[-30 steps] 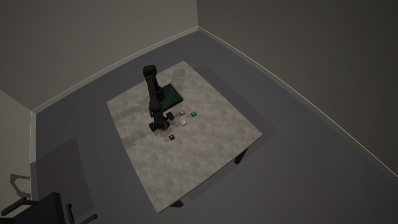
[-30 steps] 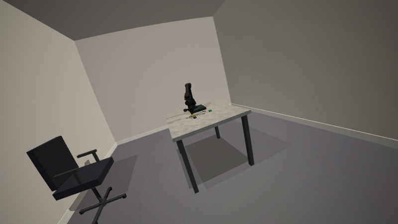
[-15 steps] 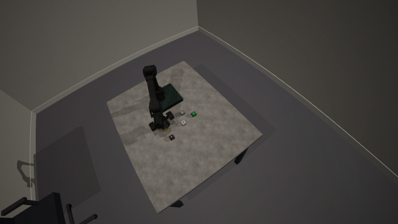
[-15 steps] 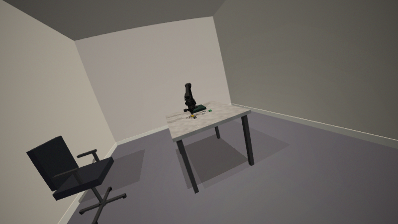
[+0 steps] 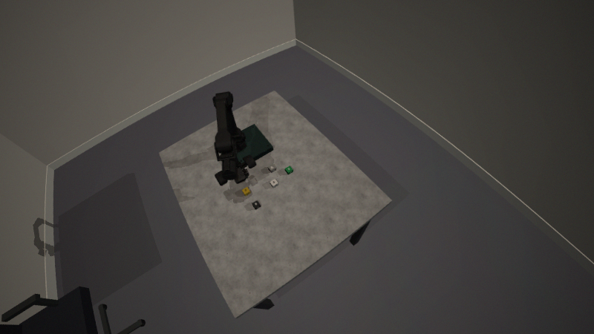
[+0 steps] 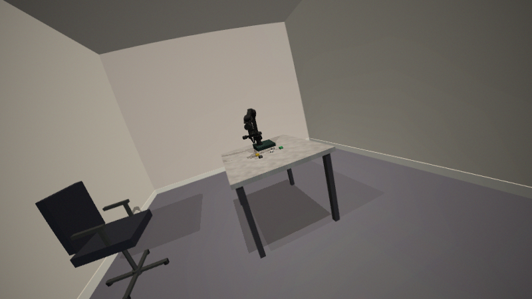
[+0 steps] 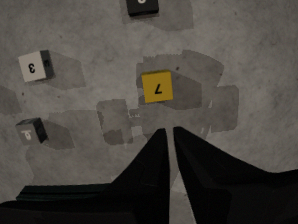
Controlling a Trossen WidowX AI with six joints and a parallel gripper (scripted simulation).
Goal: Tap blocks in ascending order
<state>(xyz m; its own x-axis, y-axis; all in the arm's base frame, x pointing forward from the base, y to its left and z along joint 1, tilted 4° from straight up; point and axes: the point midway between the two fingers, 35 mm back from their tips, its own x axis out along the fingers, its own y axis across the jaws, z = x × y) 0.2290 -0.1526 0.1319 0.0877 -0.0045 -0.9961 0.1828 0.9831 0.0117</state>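
The black block lies 120 mm below my gripper tip, 100 mm ahead of it and 10 mm to the right of it. Also, from my gripper tip: yellow block 120 mm below; white block 130 mm to the left, 120 mm below, 70 mm ahead; grey block 190 mm to the left, 120 mm below.
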